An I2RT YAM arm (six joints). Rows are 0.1 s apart.
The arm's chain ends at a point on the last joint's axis. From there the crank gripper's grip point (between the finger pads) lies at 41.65 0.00 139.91 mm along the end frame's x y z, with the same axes.
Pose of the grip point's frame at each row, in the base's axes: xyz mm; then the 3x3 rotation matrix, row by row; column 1 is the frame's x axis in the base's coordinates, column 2 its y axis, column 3 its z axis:
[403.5 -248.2 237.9], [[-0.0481 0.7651 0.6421], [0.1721 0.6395 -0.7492], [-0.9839 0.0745 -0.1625]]
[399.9 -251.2 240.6], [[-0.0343 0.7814 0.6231], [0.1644 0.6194 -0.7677], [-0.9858 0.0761 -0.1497]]
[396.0 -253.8 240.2], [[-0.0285 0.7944 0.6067], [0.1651 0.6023 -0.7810], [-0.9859 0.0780 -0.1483]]
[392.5 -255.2 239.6], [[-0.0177 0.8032 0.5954], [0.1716 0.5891 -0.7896], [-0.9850 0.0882 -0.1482]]
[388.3 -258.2 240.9], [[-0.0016 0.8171 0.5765], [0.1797 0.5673 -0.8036], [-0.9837 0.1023 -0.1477]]
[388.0 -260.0 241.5], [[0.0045 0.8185 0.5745], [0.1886 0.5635 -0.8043], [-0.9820 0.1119 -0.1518]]
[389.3 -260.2 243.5], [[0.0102 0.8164 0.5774], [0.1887 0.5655 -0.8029], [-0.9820 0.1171 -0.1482]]
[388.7 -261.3 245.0], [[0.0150 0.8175 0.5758], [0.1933 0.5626 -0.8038], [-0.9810 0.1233 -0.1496]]
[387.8 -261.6 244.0], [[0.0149 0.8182 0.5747], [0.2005 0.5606 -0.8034], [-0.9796 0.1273 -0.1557]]
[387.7 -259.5 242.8], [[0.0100 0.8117 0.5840], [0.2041 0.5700 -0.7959], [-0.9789 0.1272 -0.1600]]
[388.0 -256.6 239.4], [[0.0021 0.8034 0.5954], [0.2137 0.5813 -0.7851], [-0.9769 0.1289 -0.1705]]
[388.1 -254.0 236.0], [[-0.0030 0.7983 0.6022], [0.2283 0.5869 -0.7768], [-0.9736 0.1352 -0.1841]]
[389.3 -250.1 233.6], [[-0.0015 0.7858 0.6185], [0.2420 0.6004 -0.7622], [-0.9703 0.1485 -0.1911]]
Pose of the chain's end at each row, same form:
[315.7 -150.5 301.6], [[-0.0481 0.7651 0.6421], [0.1721 0.6395 -0.7492], [-0.9839 0.0745 -0.1625]]
[314.2 -150.6 302.6], [[-0.0343 0.7814 0.6231], [0.1644 0.6194 -0.7677], [-0.9858 0.0761 -0.1497]]
[312.3 -151.4 302.0], [[-0.0285 0.7944 0.6067], [0.1651 0.6023 -0.7810], [-0.9859 0.0780 -0.1483]]
[309.9 -151.9 301.4], [[-0.0177 0.8032 0.5954], [0.1716 0.5891 -0.7896], [-0.9850 0.0882 -0.1482]]
[307.7 -153.3 302.5], [[-0.0016 0.8171 0.5765], [0.1797 0.5673 -0.8036], [-0.9837 0.1023 -0.1477]]
[307.4 -155.3 303.6], [[0.0045 0.8185 0.5745], [0.1886 0.5635 -0.8043], [-0.9820 0.1119 -0.1518]]
[308.1 -155.7 305.1], [[0.0102 0.8164 0.5774], [0.1887 0.5655 -0.8029], [-0.9820 0.1171 -0.1482]]
[307.5 -156.9 306.8], [[0.0150 0.8175 0.5758], [0.1933 0.5626 -0.8038], [-0.9810 0.1233 -0.1496]]
[306.8 -157.5 306.6], [[0.0149 0.8182 0.5747], [0.2005 0.5606 -0.8034], [-0.9796 0.1273 -0.1557]]
[305.6 -156.6 306.0], [[0.0100 0.8117 0.5840], [0.2041 0.5700 -0.7959], [-0.9789 0.1272 -0.1600]]
[304.6 -155.7 303.9], [[0.0021 0.8034 0.5954], [0.2137 0.5813 -0.7851], [-0.9769 0.1289 -0.1705]]
[304.0 -154.8 302.3], [[-0.0030 0.7983 0.6022], [0.2283 0.5869 -0.7768], [-0.9736 0.1352 -0.1841]]
[302.8 -153.5 300.7], [[-0.0015 0.7858 0.6185], [0.2420 0.6004 -0.7622], [-0.9703 0.1485 -0.1911]]

